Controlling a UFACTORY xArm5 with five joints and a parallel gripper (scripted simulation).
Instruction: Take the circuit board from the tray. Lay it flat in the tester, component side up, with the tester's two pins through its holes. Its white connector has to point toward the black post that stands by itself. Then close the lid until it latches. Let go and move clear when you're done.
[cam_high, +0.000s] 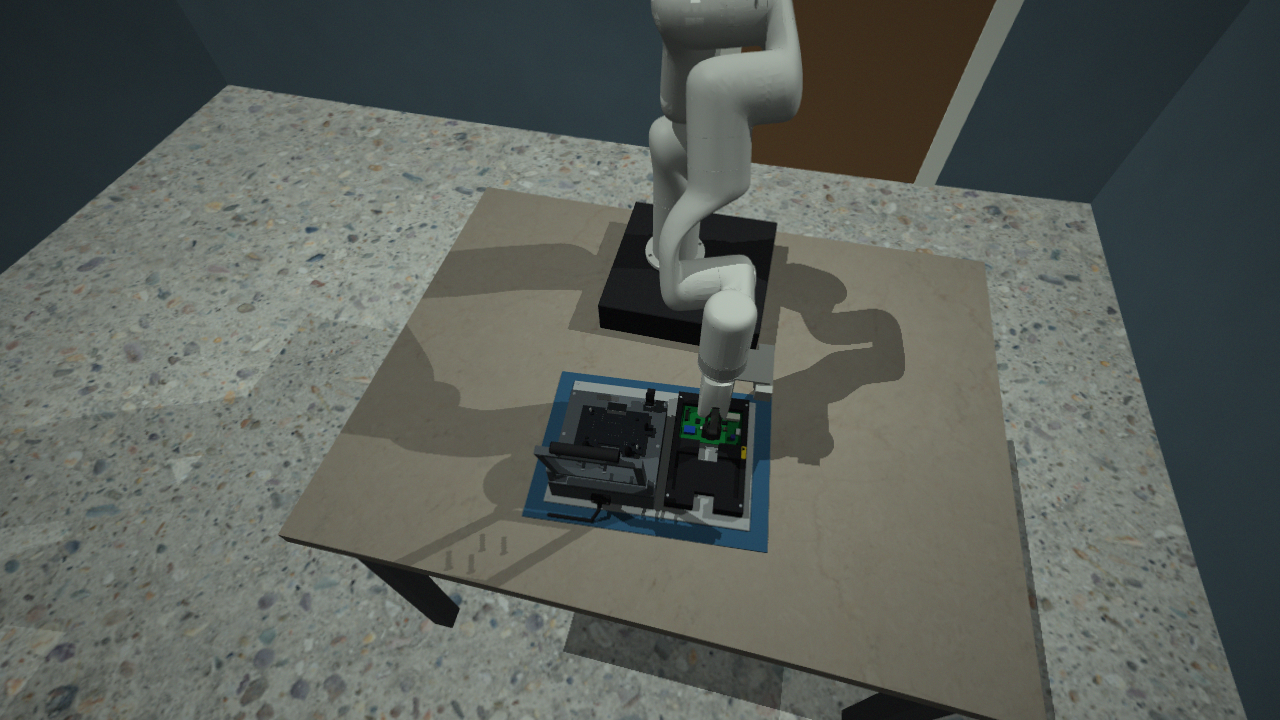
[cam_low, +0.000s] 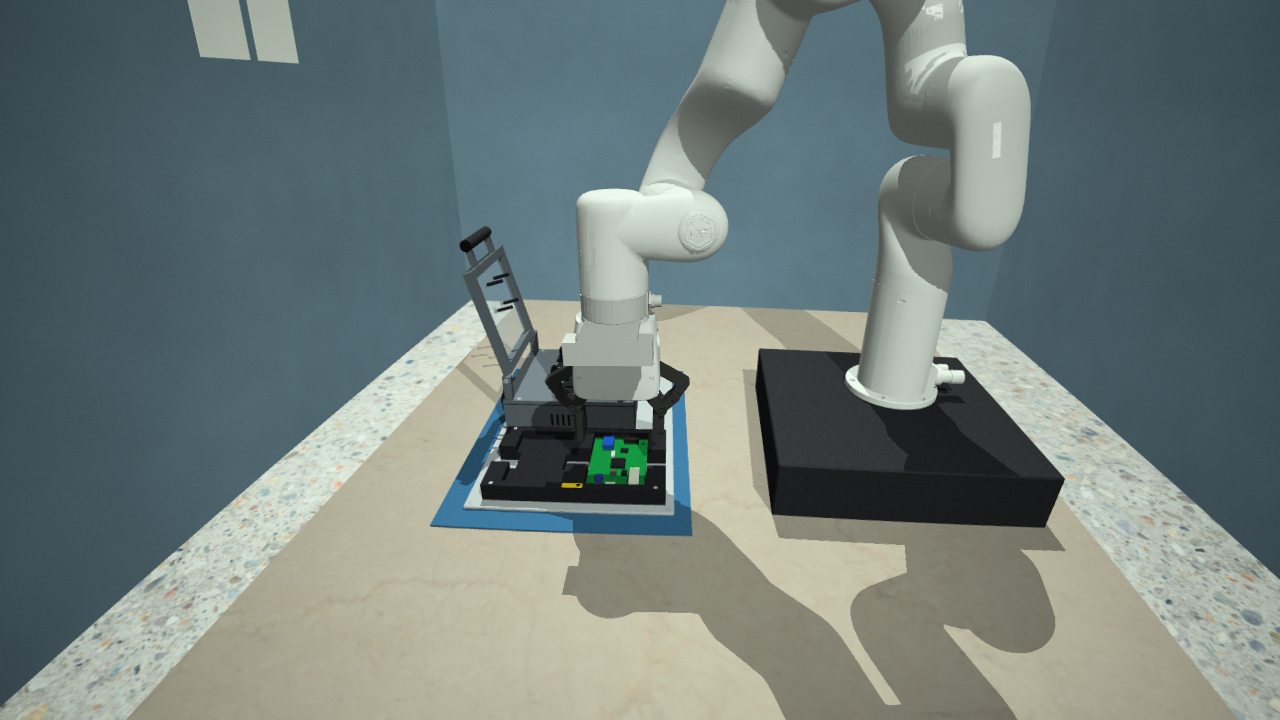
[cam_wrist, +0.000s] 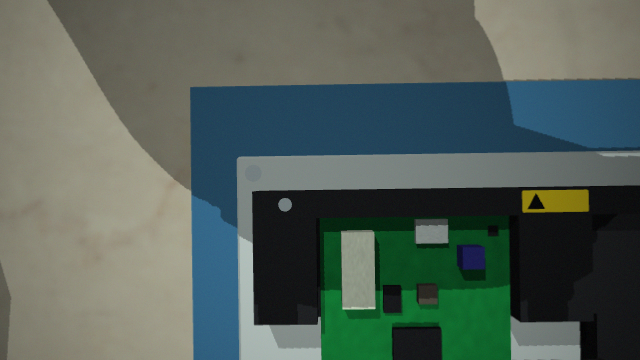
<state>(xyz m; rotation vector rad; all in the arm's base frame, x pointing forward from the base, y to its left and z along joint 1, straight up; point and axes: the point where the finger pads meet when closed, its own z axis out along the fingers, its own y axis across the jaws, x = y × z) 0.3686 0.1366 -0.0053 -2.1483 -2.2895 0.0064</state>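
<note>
Now: hand 50 mm above the green circuit board. The rest, counted from my hand: framed lid: 200 mm ahead, 160 mm to the right, 120 mm above; then grey tester: 120 mm to the right, 100 mm ahead, 50 mm above; then black nest: 160 mm to the right, 80 mm ahead, 10 mm above.
</note>
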